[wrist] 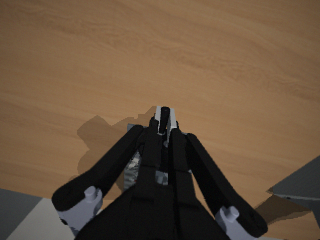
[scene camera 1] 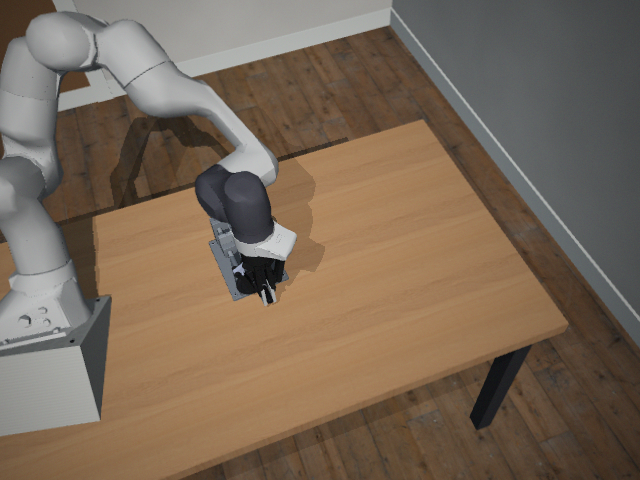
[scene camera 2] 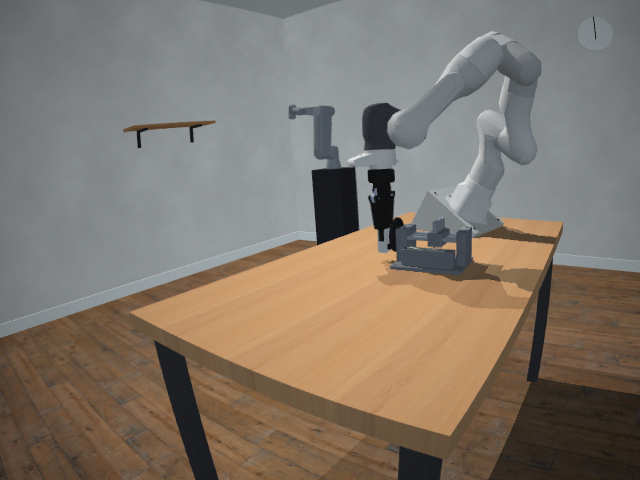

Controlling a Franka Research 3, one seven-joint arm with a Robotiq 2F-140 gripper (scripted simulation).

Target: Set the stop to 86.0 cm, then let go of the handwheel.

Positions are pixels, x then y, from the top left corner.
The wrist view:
my gripper: 164,113
black handwheel: 161,165
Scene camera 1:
my gripper: 268,299
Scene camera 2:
my gripper: 384,251
